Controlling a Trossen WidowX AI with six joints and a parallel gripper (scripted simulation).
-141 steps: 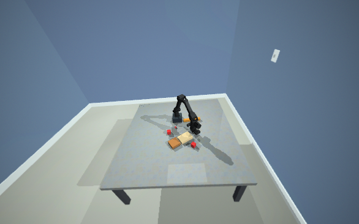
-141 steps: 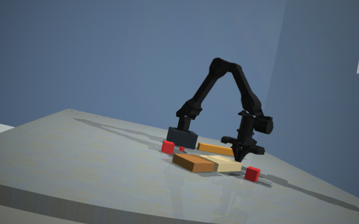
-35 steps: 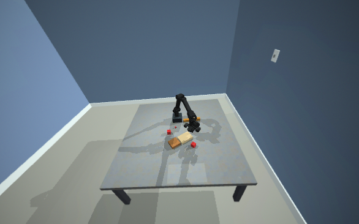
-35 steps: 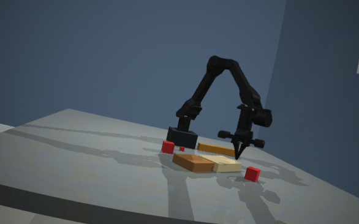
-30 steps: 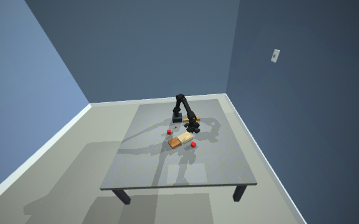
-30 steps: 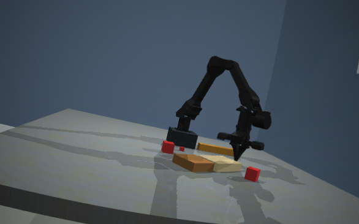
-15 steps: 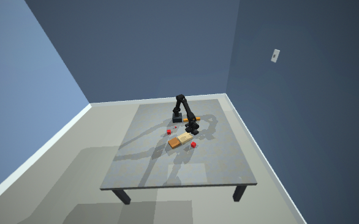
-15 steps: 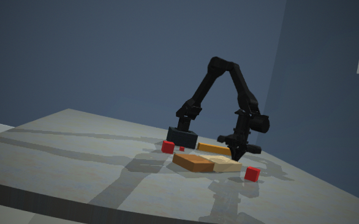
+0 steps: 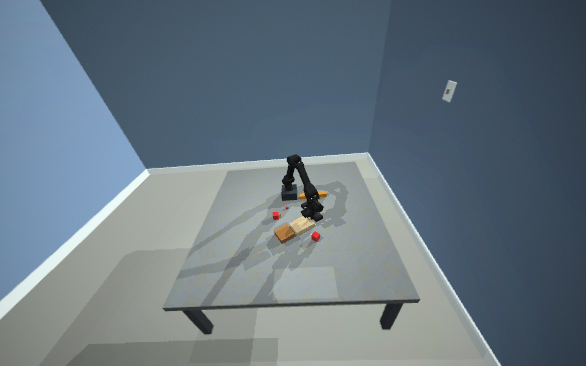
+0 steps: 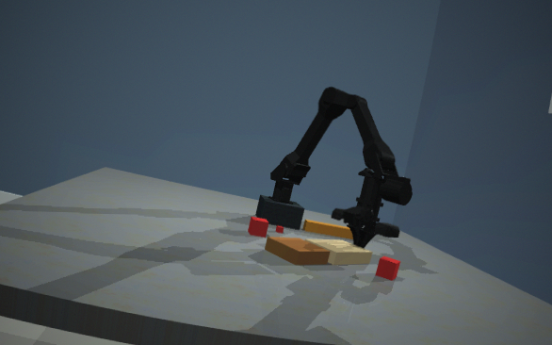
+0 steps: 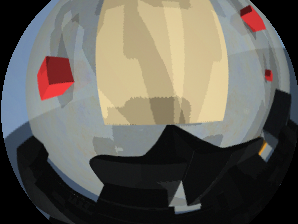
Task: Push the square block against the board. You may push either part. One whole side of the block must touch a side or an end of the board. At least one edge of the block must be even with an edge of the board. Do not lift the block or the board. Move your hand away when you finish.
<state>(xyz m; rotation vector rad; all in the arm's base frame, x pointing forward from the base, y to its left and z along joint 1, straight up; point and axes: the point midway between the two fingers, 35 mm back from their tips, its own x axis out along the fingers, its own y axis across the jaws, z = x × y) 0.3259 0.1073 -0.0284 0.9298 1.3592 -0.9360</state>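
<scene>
My gripper tip is now 8 cm to the left of the cream flat block, 4 cm short of it and 1 cm below it. The rest, counted from my gripper tip: tiny red piece (17 cm behind, 16 cm to the right); then brown flat square block (21 cm to the right, 8 cm ahead, 1 cm above); then orange board (24 cm behind, 7 cm to the left, 1 cm above).
</scene>
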